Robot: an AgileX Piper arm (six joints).
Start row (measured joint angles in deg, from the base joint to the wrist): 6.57 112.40 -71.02 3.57 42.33 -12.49
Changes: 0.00 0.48 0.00 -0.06 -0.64 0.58; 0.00 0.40 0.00 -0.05 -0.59 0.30; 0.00 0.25 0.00 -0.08 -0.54 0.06; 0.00 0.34 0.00 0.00 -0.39 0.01; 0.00 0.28 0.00 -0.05 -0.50 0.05; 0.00 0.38 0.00 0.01 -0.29 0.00; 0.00 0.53 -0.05 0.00 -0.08 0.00; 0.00 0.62 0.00 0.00 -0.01 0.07; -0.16 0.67 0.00 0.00 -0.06 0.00; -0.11 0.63 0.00 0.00 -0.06 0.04; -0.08 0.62 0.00 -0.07 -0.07 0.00; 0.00 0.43 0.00 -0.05 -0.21 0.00
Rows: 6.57 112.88 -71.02 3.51 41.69 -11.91; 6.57 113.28 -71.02 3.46 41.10 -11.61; 6.57 113.53 -71.02 3.38 40.56 -11.55; 6.57 113.87 -71.02 3.38 40.17 -11.54; 6.57 114.15 -71.02 3.33 39.67 -11.49; 6.57 114.53 -71.02 3.34 39.38 -11.49; 6.57 115.06 -71.07 3.34 39.30 -11.49; 6.57 115.68 -71.07 3.34 39.29 -11.42; 6.41 116.35 -71.07 3.34 39.23 -11.42; 6.30 116.98 -71.07 3.34 39.17 -11.38; 6.22 117.60 -71.07 3.27 39.10 -11.38; 6.22 118.03 -71.07 3.22 38.89 -11.38
